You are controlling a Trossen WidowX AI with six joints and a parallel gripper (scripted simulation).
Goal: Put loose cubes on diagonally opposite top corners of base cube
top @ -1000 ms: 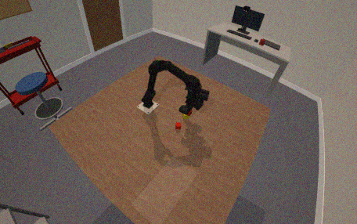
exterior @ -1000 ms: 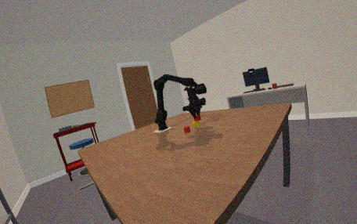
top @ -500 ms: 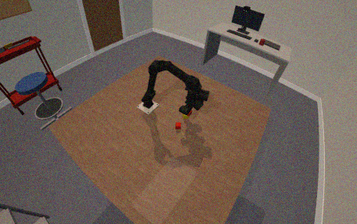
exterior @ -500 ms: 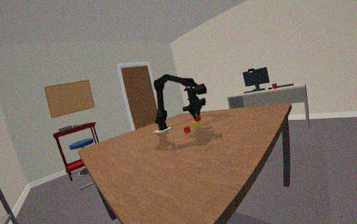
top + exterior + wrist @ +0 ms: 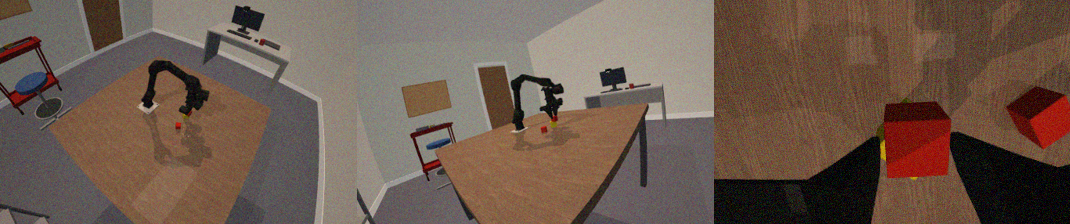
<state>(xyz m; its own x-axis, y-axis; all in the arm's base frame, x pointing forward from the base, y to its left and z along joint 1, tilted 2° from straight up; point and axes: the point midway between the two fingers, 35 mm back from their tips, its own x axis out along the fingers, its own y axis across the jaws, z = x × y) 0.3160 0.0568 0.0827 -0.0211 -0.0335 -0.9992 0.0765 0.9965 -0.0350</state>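
Now: gripper tip 40 mm above the yellow base cube and 20 mm past it.
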